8 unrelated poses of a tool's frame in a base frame.
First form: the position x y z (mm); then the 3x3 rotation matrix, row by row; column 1 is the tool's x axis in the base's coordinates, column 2 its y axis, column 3 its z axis. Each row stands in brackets.
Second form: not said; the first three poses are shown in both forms.
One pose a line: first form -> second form
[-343.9 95.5 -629.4], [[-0.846 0.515 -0.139], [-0.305 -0.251 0.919], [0.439 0.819 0.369]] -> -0.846 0.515 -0.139 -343.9; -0.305 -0.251 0.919 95.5; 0.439 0.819 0.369 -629.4; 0 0 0 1
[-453.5 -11.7 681.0], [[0.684 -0.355 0.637], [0.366 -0.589 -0.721], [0.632 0.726 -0.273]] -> 0.684 -0.355 0.637 -453.5; 0.366 -0.589 -0.721 -11.7; 0.632 0.726 -0.273 681.0; 0 0 0 1
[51.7 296.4 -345.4], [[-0.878 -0.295 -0.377], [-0.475 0.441 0.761], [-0.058 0.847 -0.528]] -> -0.878 -0.295 -0.377 51.7; -0.475 0.441 0.761 296.4; -0.058 0.847 -0.528 -345.4; 0 0 0 1
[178.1 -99.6 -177.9], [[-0.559 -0.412 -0.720], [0.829 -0.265 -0.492], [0.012 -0.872 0.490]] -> -0.559 -0.412 -0.720 178.1; 0.829 -0.265 -0.492 -99.6; 0.012 -0.872 0.490 -177.9; 0 0 0 1
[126.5 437.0 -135.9], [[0.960 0.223 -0.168], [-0.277 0.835 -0.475], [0.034 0.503 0.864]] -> 0.960 0.223 -0.168 126.5; -0.277 0.835 -0.475 437.0; 0.034 0.503 0.864 -135.9; 0 0 0 1
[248.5 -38.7 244.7], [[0.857 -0.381 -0.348], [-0.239 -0.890 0.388], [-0.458 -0.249 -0.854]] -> 0.857 -0.381 -0.348 248.5; -0.239 -0.890 0.388 -38.7; -0.458 -0.249 -0.854 244.7; 0 0 0 1
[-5.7 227.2 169.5], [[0.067 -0.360 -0.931], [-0.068 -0.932 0.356], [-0.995 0.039 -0.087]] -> 0.067 -0.360 -0.931 -5.7; -0.068 -0.932 0.356 227.2; -0.995 0.039 -0.087 169.5; 0 0 0 1
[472.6 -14.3 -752.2], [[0.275 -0.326 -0.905], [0.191 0.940 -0.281], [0.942 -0.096 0.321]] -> 0.275 -0.326 -0.905 472.6; 0.191 0.940 -0.281 -14.3; 0.942 -0.096 0.321 -752.2; 0 0 0 1
